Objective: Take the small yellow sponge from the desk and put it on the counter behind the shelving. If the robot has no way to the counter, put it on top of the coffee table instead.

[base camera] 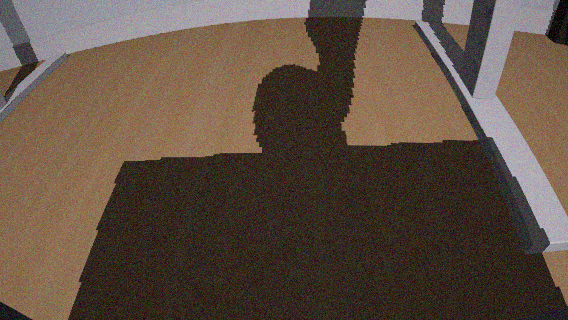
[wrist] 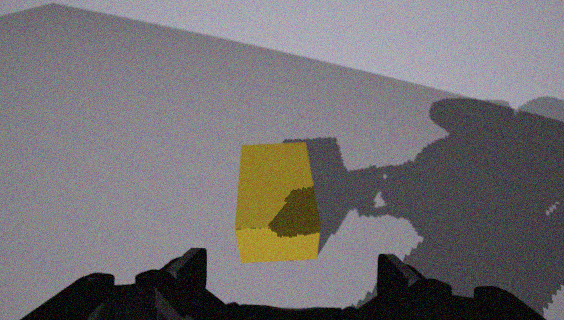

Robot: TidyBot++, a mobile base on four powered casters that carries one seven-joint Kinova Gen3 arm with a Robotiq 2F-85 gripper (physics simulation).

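Frame: origin at the arm's base, x ahead, y left, z up, level; millimetres.
Where they show: gripper, fingertip midpoint: [wrist: 291, 270].
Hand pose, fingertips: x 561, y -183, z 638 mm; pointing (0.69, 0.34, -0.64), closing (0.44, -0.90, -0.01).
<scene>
After its pixels a point has its place.
The yellow sponge [wrist: 274, 185] {x 644, y -124, z 599 mm} lies on the pale grey desk top [wrist: 125, 150] {x 652, y 88, z 553 mm} in the wrist view, near the middle. Its long side runs roughly up and down the picture, and a shadow falls on its lower right part. My gripper [wrist: 291, 270] {x 561, y -183, z 638 mm} is open, with its two black fingertips wide apart at the bottom of the wrist view. The sponge shows ahead of the fingertips, between their lines and somewhat nearer the left one; it is not held. The counter, the shelving and the coffee table cannot be made out in either view.
In the base camera view, a white foot bar with an upright post [base camera: 517, 165] stands on the wooden floor [base camera: 175, 100] {x 639, y 251, z -396 mm} at the right. Another pale bar [base camera: 37, 82] {x 872, y 839, z -387 mm} lies at the left. A white wall [base camera: 175, 17] {x 1063, y 366, z -350 mm} runs along the back. A dark object [base camera: 559, 25] {x 926, y -859, z -337 mm} shows at the upper right corner.
</scene>
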